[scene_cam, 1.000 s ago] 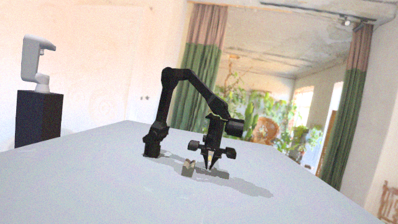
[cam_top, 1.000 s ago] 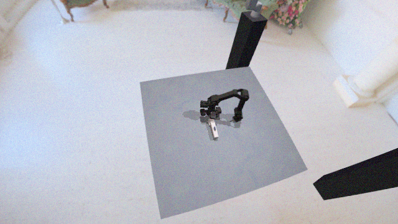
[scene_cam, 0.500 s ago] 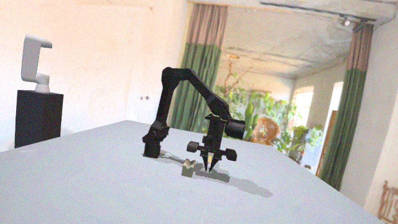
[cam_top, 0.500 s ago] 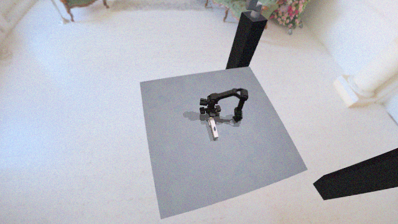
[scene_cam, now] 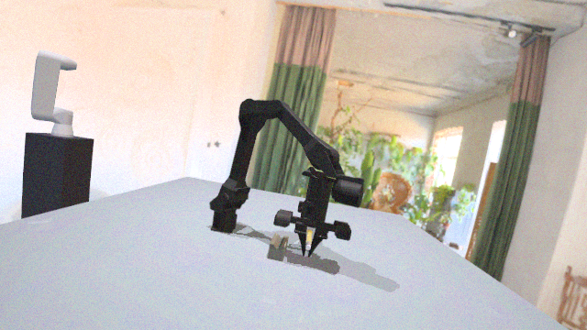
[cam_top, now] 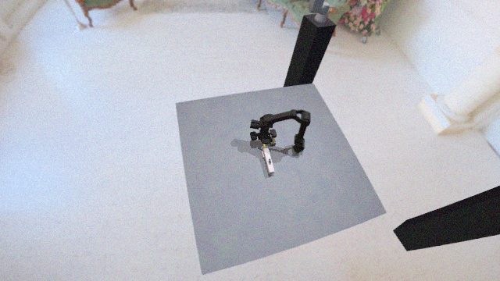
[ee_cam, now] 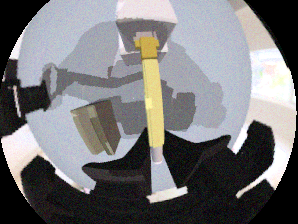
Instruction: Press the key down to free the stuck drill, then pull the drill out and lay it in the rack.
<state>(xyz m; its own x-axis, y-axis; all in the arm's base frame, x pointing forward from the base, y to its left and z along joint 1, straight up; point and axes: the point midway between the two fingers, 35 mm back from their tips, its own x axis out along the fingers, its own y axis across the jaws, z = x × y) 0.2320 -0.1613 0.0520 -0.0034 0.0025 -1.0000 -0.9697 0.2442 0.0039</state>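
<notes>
Now: the drill 1 cm ahead of my gripper tip, 4 cm to the left of it and 3 cm above it. Round my gripper tip: rack (7 cm behind, 3 cm to the left); dark key (5 cm ahead, 20 cm to the left, 3 cm above).
</notes>
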